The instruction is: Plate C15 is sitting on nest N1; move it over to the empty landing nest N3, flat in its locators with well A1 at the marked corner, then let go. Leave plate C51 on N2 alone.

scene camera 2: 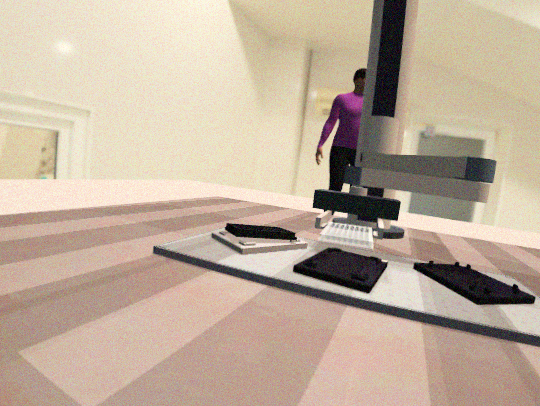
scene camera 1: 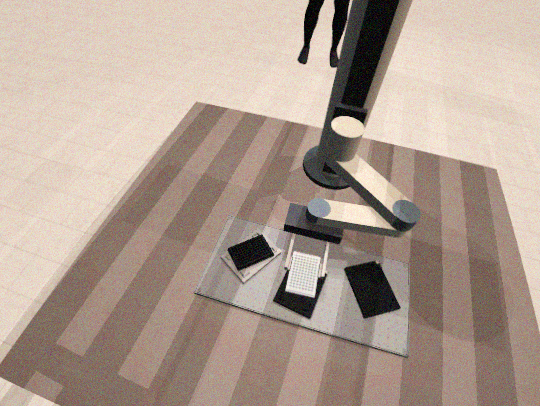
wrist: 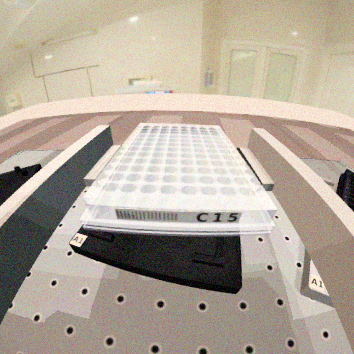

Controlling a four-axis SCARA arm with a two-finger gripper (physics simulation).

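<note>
The clear-white plate C15 (scene camera 1: 303, 274) (scene camera 2: 347, 235) (wrist: 172, 170) is held level in my gripper (scene camera 1: 305, 272) (scene camera 2: 348, 231) (wrist: 179, 137), which is shut on its two long sides. The plate is raised above the black middle nest N3 (scene camera 1: 300, 306) (scene camera 2: 340, 270) (wrist: 165, 260) and covers part of it; the nest looks turned relative to the plate. N3's A1 label shows at its near left corner in the wrist view. The plate's own A1 mark is not readable. Black nest N1 (scene camera 1: 372, 290) (scene camera 2: 475, 285) (wrist: 15, 182) stands bare at the right in the scene views.
Black plate C51 (scene camera 1: 250, 251) (scene camera 2: 260, 231) (wrist: 347, 190) sits on the pale nest N2 (scene camera 1: 245, 275) (scene camera 2: 265, 247), left in the scene views. All nests stand on a perforated deck (scene camera 1: 215, 287) (scene camera 2: 190, 252) (wrist: 135, 320). A person (scene camera 2: 345, 120) stands behind the arm's column.
</note>
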